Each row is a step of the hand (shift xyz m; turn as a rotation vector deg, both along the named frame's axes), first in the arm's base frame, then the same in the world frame.
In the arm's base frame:
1: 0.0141 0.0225 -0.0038 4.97 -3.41 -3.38
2: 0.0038 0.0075 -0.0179 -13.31 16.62 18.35
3: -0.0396 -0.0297 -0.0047 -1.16 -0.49 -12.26
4: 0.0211 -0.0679 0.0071 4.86 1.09 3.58
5: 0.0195 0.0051 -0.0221 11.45 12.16 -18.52
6: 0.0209 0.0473 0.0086 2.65 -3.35 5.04
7: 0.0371 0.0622 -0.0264 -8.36 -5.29 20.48
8: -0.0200 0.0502 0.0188 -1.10 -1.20 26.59
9: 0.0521 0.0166 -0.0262 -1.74 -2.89 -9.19
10: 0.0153 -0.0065 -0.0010 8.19 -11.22 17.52
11: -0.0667 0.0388 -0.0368 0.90 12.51 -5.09
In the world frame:
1: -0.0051 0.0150 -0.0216 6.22 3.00 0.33
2: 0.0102 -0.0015 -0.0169 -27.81 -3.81 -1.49
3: 0.0064 -0.0426 0.0247 8.91 -5.30 -6.67
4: 0.0412 0.0124 0.0570 -1.54 5.89 0.78
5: 0.0203 0.0114 -0.0188 10.75 6.12 -21.65
6: -0.0261 0.0291 -0.0350 -0.85 3.69 5.41
7: -0.0030 0.0344 -0.0689 -15.04 -1.60 16.98
8: -0.0498 -0.0051 -0.0277 -19.31 7.80 16.61
9: 0.0283 0.0420 -0.0334 7.82 -5.14 -2.89
10: 0.0099 0.0130 0.0033 -3.57 11.95 18.56
11: -0.0189 -0.0690 -0.0468 -3.11 0.89 -13.14

